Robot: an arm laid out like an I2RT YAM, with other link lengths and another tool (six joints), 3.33 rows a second.
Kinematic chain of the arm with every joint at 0, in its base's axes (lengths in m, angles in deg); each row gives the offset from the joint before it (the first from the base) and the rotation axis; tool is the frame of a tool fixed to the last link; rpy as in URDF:
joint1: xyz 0 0 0.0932 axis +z
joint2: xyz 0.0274 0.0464 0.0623 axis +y
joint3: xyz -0.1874 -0.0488 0 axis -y
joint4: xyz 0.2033 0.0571 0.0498 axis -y
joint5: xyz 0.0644 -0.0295 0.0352 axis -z
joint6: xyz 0.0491 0 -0.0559 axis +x
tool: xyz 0.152 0.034 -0.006 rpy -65 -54.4 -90
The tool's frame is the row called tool.
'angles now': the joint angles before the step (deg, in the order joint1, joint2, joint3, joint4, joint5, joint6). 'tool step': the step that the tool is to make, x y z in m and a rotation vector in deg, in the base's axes. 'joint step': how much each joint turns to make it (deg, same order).
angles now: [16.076 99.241 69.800 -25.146 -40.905 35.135]
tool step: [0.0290 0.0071 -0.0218 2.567 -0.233 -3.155]
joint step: [-0.009 7.564 0.016 11.914 0.016 5.238]
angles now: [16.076 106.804 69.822 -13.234 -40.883 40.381]
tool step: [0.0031 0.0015 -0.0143 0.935 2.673 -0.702]
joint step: [-0.153 3.587 0.383 2.177 -0.918 1.945]
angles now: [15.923 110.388 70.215 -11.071 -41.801 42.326]
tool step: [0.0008 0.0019 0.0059 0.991 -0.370 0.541]
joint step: [-0.115 -0.017 0.660 -0.024 -1.075 0.038]
